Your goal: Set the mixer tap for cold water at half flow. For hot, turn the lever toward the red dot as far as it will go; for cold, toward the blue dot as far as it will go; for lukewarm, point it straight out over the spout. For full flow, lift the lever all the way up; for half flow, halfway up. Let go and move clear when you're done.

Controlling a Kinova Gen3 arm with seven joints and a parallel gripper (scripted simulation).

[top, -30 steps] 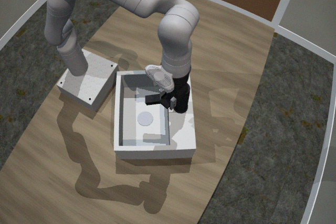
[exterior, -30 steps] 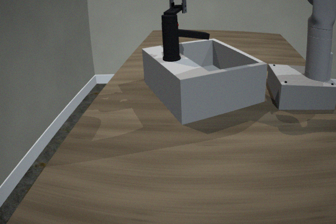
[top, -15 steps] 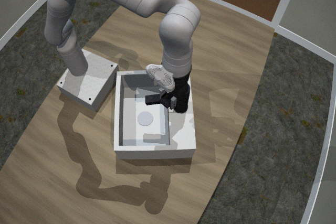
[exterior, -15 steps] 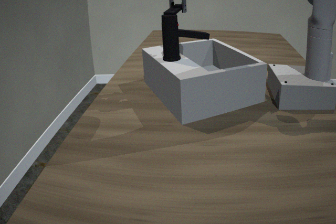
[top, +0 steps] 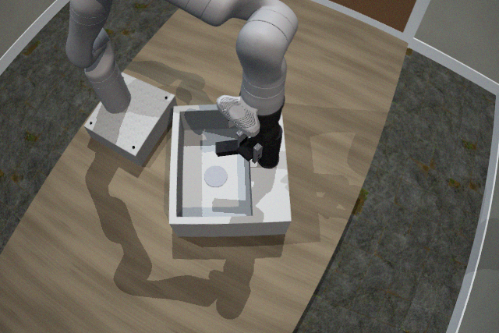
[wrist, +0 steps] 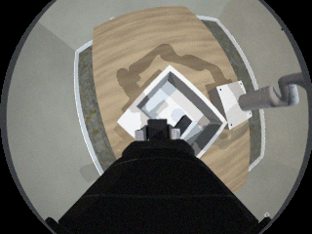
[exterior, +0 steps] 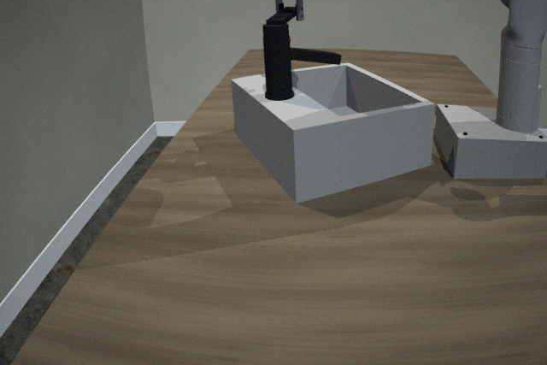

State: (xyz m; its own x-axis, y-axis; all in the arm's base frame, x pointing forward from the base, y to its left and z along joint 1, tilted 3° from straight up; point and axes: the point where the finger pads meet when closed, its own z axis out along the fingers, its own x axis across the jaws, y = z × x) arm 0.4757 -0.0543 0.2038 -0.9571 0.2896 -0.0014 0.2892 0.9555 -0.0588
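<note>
Right now my hand is 20 mm to the right of the black lever and 10 mm short of it. From my hand the other things lie so: black mixer tap (50 mm to the left, 50 mm below, 10 mm ahead); white sink (240 mm below, 80 mm behind, 10 mm to the left).
</note>
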